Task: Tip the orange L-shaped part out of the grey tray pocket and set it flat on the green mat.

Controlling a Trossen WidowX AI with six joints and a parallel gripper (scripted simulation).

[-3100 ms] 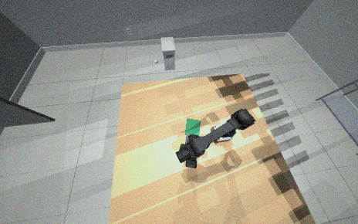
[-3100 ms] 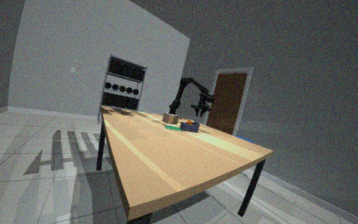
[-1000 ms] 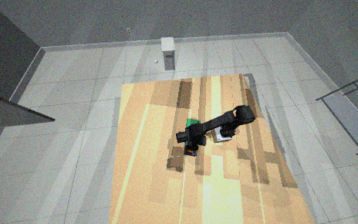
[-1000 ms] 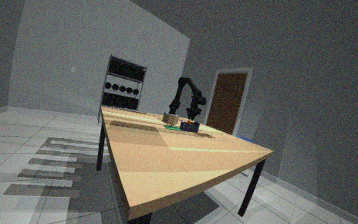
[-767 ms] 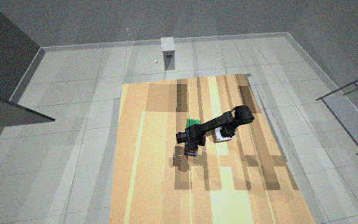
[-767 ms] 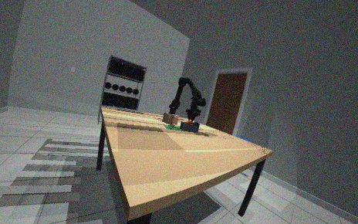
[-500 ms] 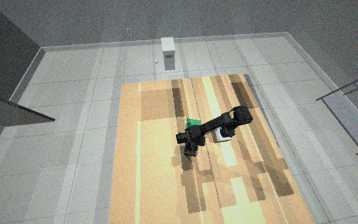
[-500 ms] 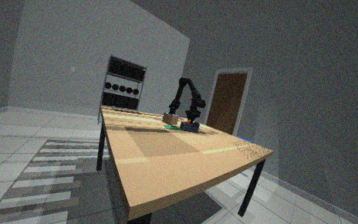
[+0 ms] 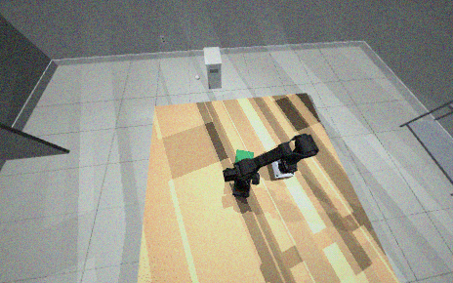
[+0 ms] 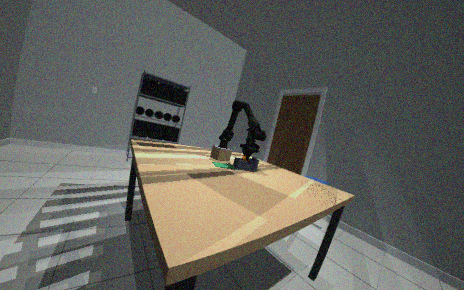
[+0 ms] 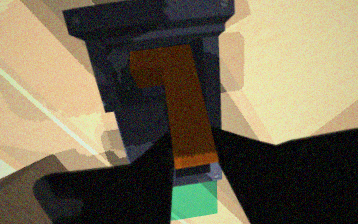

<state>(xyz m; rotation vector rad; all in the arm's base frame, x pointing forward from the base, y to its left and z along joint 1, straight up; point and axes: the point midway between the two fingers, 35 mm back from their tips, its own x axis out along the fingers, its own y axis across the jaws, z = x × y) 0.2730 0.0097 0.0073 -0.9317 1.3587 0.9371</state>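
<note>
Now: the orange L-shaped part 40 mm to the left of my gripper tip and 30 mm below it. Round my gripper tip: green mat: 130 mm to the right, 80 mm below, 60 mm behind.
</note>
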